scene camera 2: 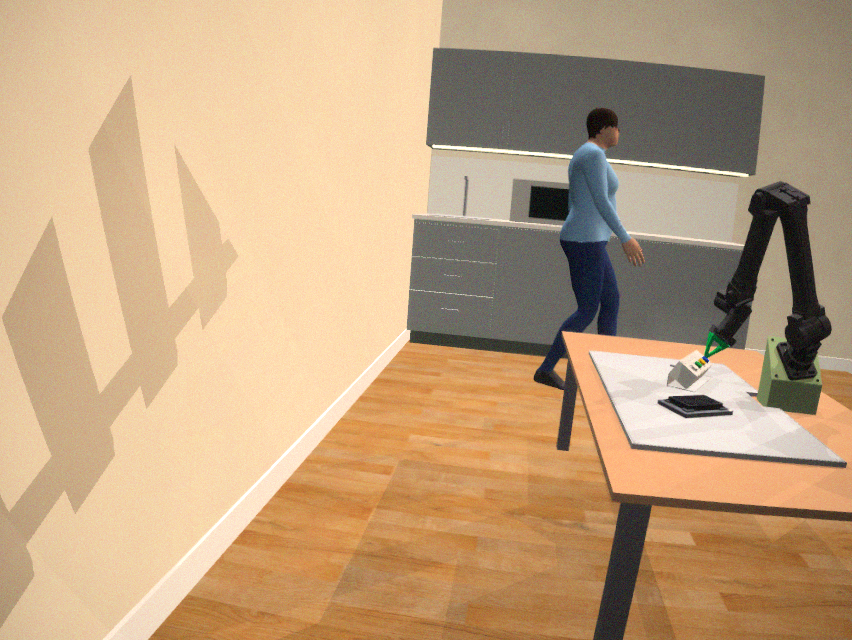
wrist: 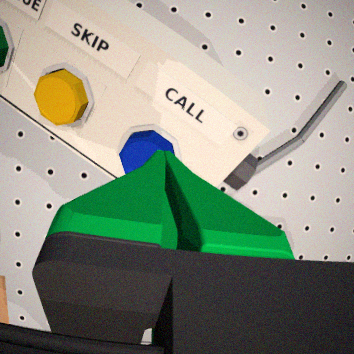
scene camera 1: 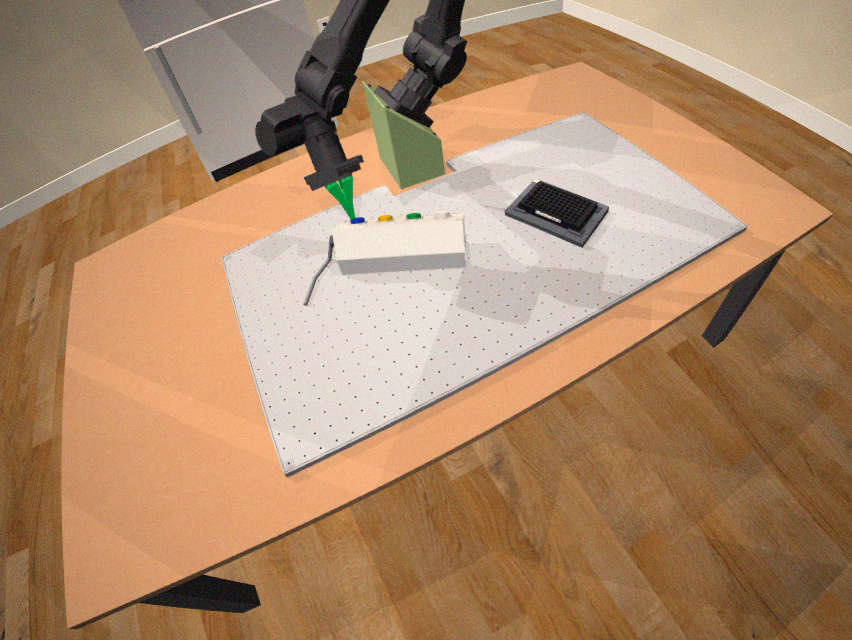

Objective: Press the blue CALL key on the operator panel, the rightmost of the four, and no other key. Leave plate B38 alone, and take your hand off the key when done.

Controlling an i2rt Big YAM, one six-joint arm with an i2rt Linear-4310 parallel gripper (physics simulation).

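Where they show: gripper, fingertip midpoint: (scene camera 2: 705, 357) (wrist: 160, 162) (scene camera 1: 353, 219); arm's base, link origin: (scene camera 2: 795, 361) (scene camera 1: 402, 109).
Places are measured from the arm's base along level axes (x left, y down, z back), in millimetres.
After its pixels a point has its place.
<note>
The white operator panel (scene camera 1: 402, 241) @(x -179, y 68, z -278 mm) (scene camera 2: 681, 372) @(x -80, y 77, z -315 mm) (wrist: 127, 92) @(x -207, y 56, z -215 mm) stands on the pegboard mat. Its blue CALL key (scene camera 1: 357, 220) @(x -218, y 53, z -195 mm) (wrist: 142, 150) @(x -214, y 56, z -190 mm) is at the end beside the yellow SKIP key (scene camera 1: 385, 218) @(x -178, y 54, z -224 mm) (wrist: 61, 97) @(x -177, y 56, z -214 mm). The green key (scene camera 1: 413, 216) @(x -138, y 54, z -252 mm) (wrist: 3, 47) @(x -146, y 59, z -240 mm) is beyond the yellow one. My gripper (scene camera 1: 354, 218) @(x -222, y 55, z -184 mm) (scene camera 2: 705, 357) @(x -222, y 55, z -184 mm) (wrist: 160, 162) @(x -222, y 55, z -184 mm) is shut and empty. Its green fingertips are at the blue key and cover part of it in the wrist view; they appear to touch it. Plate B38 (scene camera 1: 557, 204) @(x 113, y 101, z -344 mm) (scene camera 2: 695, 402) @(x 139, y 102, z -352 mm) is a black well plate on a dark holder, well apart from the gripper.
A grey cable (scene camera 1: 316, 275) @(x -322, y 121, z -197 mm) (wrist: 300, 135) @(x -326, y 121, z -200 mm) runs from the panel's end over the pegboard mat (scene camera 1: 358, 344) @(x -328, y 127, z -372 mm) (scene camera 2: 750, 437) @(x 318, y 127, z -275 mm). The green arm base (scene camera 1: 416, 155) @(x -23, y 69, z -74 mm) (scene camera 2: 788, 392) @(x 44, y 83, z -31 mm) stands at the table's edge. A person (scene camera 2: 592, 206) in a blue top is by the kitchen units behind the table.
</note>
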